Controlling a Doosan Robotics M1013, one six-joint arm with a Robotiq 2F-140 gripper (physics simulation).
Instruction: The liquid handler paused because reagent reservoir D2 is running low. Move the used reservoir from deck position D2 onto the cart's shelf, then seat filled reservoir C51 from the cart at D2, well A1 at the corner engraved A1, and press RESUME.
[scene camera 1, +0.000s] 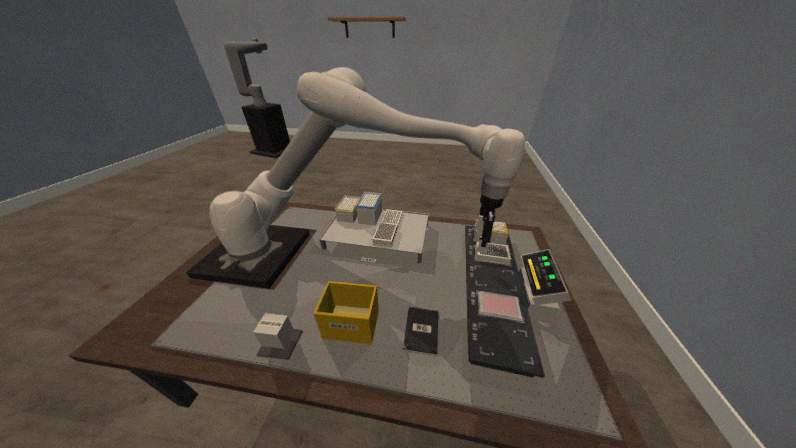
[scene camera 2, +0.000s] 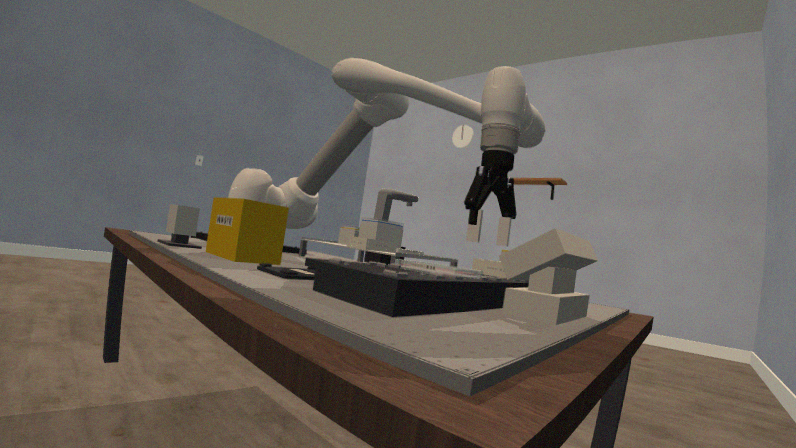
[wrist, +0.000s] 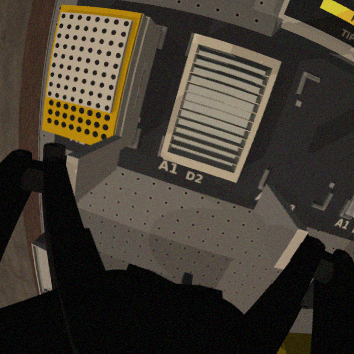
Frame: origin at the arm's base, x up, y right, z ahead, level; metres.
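Seen in the pictures: gripper, fingertip midpoint: (scene camera 1: 480, 240) (scene camera 2: 488, 243) (wrist: 189, 175); arm's base, origin of the base link: (scene camera 1: 252, 253).
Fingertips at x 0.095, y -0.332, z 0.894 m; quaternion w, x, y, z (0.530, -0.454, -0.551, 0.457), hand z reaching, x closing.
Pixels of each thing's middle, then the offset from my fingertips to it. "spot": a spot on its surface instead. Level surfaces: height alone.
- used reservoir, body centre: (wrist: 216, 109) (scene camera 2: 506, 269) (scene camera 1: 492, 252) dy -0.004, dx -0.053, dz +0.058 m
- black deck, its level: dx -0.069 m
- cart's shelf, surface spot: (scene camera 1: 348, 237) spot: dy +0.128, dx -0.056, dz -0.540 m
- status panel, surface spot: (scene camera 2: 548, 254) spot: dy +0.186, dx -0.015, dz +0.272 m
- yellow-topped tip rack, body centre: (wrist: 97, 77) (scene camera 1: 490, 231) dy -0.126, dx -0.036, dz +0.036 m
- pink plate, body centre: (scene camera 2: 438, 269) (scene camera 1: 499, 305) dy +0.241, dx -0.061, dz +0.102 m
- yellow waste bin, body centre: (scene camera 2: 245, 230) (scene camera 1: 349, 312) dy +0.455, dx -0.048, dz -0.338 m
- black RG pad, body centre: (scene camera 2: 302, 272) (scene camera 1: 422, 328) dy +0.386, dx -0.109, dz -0.116 m
- white block, body centre: (scene camera 2: 181, 225) (scene camera 1: 275, 333) dy +0.590, dx -0.064, dz -0.512 m
The used reservoir (scene camera 1: 493, 253) (wrist: 220, 107), an off-white frame with parallel slats, sits at D2 on the black deck (scene camera 1: 501, 346) (wrist: 310, 132). The engraved A1 is by its lower left corner in the wrist view. My gripper (scene camera 1: 486, 243) (scene camera 2: 488, 231) (wrist: 189, 175) is open and empty, pointing down above the D2 area, its fingers wide apart. The cart's shelf (scene camera 1: 348, 237) bears two pale reservoirs, a nearer one (scene camera 1: 385, 233) and a farther one (scene camera 1: 392, 217); their labels are unreadable, so C51 cannot be told. The status panel (scene camera 1: 544, 273) (scene camera 2: 548, 254) shows green lamps and a yellow bar. No RESUME lettering is legible.
A yellow-topped tip rack (wrist: 87, 70) stands beside D2. A pink plate (scene camera 1: 499, 306) lies farther along the deck. Yellow and blue-rimmed boxes stand on the cart. A yellow waste bin (scene camera 1: 346, 327) (scene camera 2: 245, 230), a black RG pad (scene camera 1: 421, 340) and a white block (scene camera 1: 274, 332) stand nearer the front.
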